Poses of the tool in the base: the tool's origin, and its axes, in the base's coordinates. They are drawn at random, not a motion.
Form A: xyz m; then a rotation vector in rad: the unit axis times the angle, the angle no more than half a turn.
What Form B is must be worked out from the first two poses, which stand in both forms.
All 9 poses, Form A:
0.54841 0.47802 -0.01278 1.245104 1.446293 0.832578
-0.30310 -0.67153 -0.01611 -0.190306 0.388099 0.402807
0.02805 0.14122 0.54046 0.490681 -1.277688 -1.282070
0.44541 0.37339 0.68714 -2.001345 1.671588 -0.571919
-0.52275 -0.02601 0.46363 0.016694 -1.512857 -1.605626
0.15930 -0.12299 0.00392 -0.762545 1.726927 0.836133
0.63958 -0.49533 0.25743 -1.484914 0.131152 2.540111
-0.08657 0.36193 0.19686 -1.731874 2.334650 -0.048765
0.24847 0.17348 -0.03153 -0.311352 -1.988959 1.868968
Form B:
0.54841 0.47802 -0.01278 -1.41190 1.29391 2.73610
-0.30310 -0.67153 -0.01611 0.45570 0.33491 -0.27377
0.02805 0.14122 0.54046 -2.03569 -1.08107 -0.85790
0.44541 0.37339 0.68714 1.35652 0.62902 -3.03349
-0.52275 -0.02601 0.46363 -2.36973 -0.59525 -1.26334
0.15930 -0.12299 0.00392 1.89513 0.54217 -1.84542
0.63958 -0.49533 0.25743 2.72228 -1.02096 -0.34037
-0.08657 0.36193 0.19686 1.85318 0.20763 -3.02716
0.24847 0.17348 -0.03153 3.02664 -0.44080 1.60720

